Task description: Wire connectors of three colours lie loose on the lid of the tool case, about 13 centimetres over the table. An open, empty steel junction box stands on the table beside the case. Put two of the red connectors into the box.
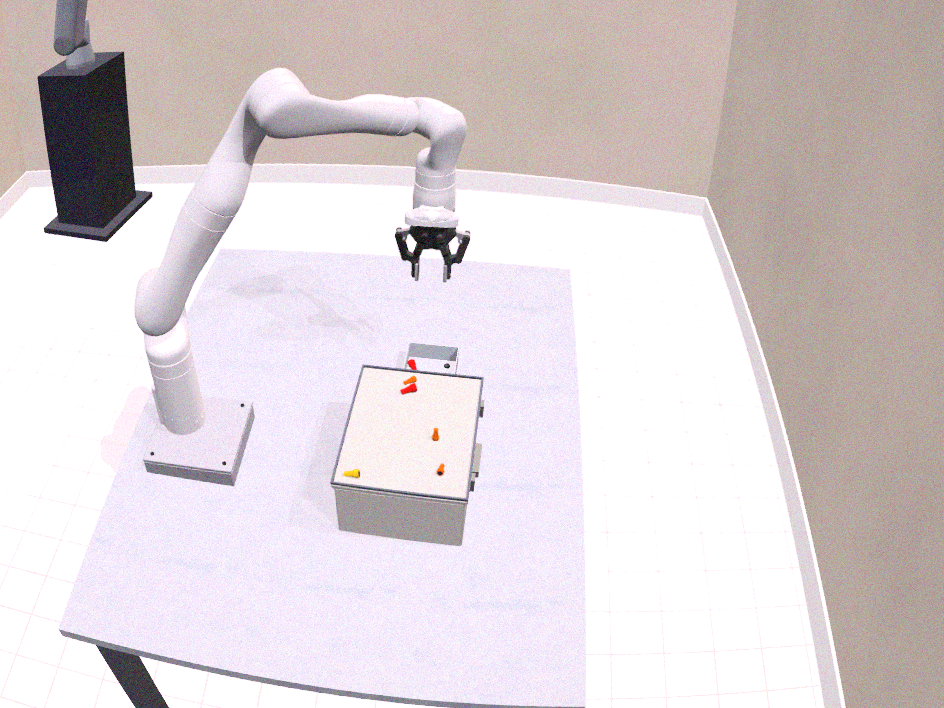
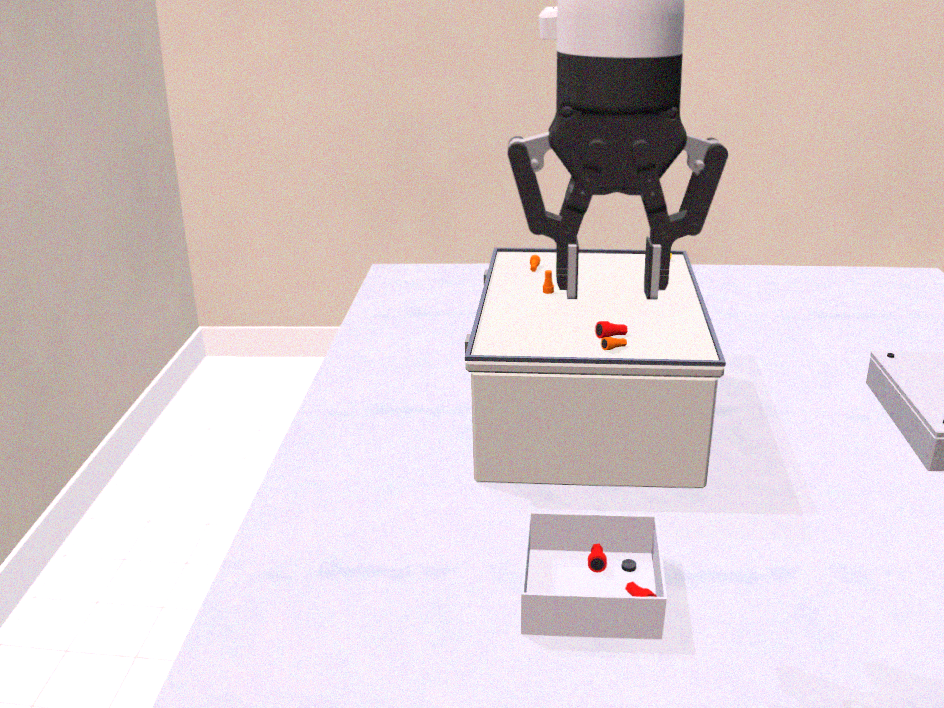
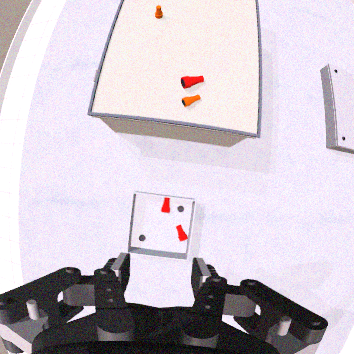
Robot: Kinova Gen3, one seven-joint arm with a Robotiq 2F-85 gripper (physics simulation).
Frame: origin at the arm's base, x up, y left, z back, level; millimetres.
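Seen in the pictures: gripper, fingertip midpoint: [image 1: 430, 279] [image 2: 611, 295] [image 3: 160, 267]; arm's base, origin of the base link: [image 1: 184, 418].
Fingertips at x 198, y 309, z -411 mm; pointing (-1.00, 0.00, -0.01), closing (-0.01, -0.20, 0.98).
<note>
Pixels of each thing's top centre, then the offset from my fingertips to it.
- steel junction box, middle of its top: [image 2: 593, 552] [image 3: 160, 227] [image 1: 430, 360] dx -199, dy +12, dz -3 mm
- third red connector, middle of its top: [image 2: 612, 319] [image 3: 193, 77] [image 1: 408, 385] dx -95, dy -190, dz -16 mm
- orange connector, middle of its top: [image 2: 614, 335] [image 3: 191, 97] [image 1: 410, 377] dx -99, dy -165, dz -11 mm
- yellow connector, middle of its top: [image 1: 351, 470] dx -96, dy -414, dz +15 mm
The steel junction box [image 1: 433, 352] [image 2: 591, 615] [image 3: 158, 253] stands open on the table beside the case. Inside lie two red connectors: one red connector [image 2: 597, 558] [image 3: 166, 205] near the wall on the case side, the other red connector [image 1: 411, 364] [image 2: 638, 589] [image 3: 182, 233] nearer a side wall. A third red connector [image 1: 409, 388] [image 2: 610, 329] [image 3: 192, 81] lies on the lid [image 1: 388, 442] [image 2: 533, 335] [image 3: 135, 75] of the tool case. My gripper [image 1: 431, 275] [image 2: 613, 274] [image 3: 160, 267] is partly open and empty, high above the table at the box's end of the case.
An orange connector [image 1: 410, 379] [image 2: 613, 343] [image 3: 191, 100] lies close beside the red one on the lid. Two more orange connectors [image 1: 435, 434] [image 1: 440, 469] and a yellow connector [image 1: 351, 473] lie farther along it. The arm's base plate [image 1: 199, 434] [image 3: 342, 110] stands beside the case.
</note>
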